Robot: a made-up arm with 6 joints.
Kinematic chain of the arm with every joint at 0, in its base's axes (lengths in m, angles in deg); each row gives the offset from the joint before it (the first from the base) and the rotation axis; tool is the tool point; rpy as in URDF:
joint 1: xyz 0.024 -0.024 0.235 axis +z
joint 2: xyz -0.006 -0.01 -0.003 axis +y
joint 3: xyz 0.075 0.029 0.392 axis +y
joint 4: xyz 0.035 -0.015 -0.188 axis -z
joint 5: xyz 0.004 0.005 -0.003 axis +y
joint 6: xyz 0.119 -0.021 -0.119 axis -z
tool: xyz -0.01 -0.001 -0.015 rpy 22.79 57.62 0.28
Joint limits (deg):
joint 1: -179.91..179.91
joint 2: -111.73..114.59
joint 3: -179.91..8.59
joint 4: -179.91..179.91
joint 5: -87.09..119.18
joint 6: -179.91..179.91
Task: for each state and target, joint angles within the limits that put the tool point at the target. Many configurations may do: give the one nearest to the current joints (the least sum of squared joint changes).
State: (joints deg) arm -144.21 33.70 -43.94 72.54 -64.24 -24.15
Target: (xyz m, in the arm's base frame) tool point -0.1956 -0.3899 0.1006
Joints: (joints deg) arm -98.94 66.91 -40.71 59.97 -51.29 -22.88
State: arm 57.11 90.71 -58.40 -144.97 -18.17 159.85
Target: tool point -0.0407 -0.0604 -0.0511
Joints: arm 95.28 114.59 -39.46 -146.40 13.44 161.05
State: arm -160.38 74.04 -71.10 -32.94 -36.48 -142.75
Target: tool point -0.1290 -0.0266 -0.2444
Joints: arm -179.91 107.56 -37.70 -6.80 -18.00 -140.94
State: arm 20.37 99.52 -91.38 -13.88 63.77 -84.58
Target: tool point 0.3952 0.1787 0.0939
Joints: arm 34.05 51.17 -76.77 -9.17 82.74 -83.00
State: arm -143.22 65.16 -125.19 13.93 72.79 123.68
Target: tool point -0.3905 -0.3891 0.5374
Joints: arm -141.36 23.16 -122.99 14.17 85.19 122.53
